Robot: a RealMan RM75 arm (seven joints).
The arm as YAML. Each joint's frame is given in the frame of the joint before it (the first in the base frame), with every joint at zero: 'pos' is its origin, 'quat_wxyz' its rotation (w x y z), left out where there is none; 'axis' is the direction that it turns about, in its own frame. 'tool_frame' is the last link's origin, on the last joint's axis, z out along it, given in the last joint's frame.
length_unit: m
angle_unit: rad
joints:
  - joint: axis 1
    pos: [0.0, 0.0, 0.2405]
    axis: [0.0, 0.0, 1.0]
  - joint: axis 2
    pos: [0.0, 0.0, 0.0]
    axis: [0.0, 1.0, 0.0]
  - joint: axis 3
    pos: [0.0, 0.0, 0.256]
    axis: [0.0, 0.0, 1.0]
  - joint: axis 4
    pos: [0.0, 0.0, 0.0]
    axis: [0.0, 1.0, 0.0]
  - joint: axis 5
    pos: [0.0, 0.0, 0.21]
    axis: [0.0, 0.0, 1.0]
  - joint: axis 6
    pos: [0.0, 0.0, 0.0]
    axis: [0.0, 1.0, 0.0]
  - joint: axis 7
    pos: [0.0, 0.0, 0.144]
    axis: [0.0, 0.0, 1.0]
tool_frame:
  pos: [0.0, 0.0, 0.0]
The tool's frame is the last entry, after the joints.
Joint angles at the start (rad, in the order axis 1, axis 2, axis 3, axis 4, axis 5, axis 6, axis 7):
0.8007 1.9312 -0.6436 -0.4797 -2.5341 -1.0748 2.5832
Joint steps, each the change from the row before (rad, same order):
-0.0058 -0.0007 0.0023 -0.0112 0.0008 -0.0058 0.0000
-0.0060 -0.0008 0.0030 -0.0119 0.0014 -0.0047 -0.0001
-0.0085 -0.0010 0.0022 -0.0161 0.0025 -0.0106 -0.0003
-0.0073 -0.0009 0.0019 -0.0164 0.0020 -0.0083 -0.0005
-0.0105 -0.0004 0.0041 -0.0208 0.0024 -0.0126 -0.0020
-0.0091 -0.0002 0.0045 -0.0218 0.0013 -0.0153 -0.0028
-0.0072 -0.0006 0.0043 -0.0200 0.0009 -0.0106 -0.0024
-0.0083 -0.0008 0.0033 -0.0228 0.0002 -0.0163 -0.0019
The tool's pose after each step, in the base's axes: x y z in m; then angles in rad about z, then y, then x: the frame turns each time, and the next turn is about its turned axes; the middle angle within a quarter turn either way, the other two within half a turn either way. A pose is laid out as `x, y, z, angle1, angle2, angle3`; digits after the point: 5 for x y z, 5 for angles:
0.29945, 0.42159, 0.03546, -1.43753, 0.45363, -2.85040
0.30058, 0.42141, 0.03855, -1.43717, 0.46112, -2.84917
0.30192, 0.42050, 0.04225, -1.43700, 0.46665, -2.84948
0.30288, 0.42013, 0.04612, -1.43410, 0.47353, -2.84729
0.30443, 0.41891, 0.05065, -1.43192, 0.48083, -2.84655
0.30525, 0.41778, 0.05515, -1.42722, 0.48580, -2.84570
0.30580, 0.41741, 0.05978, -1.42068, 0.49329, -2.84186
0.30628, 0.41633, 0.06466, -1.41396, 0.49688, -2.83858

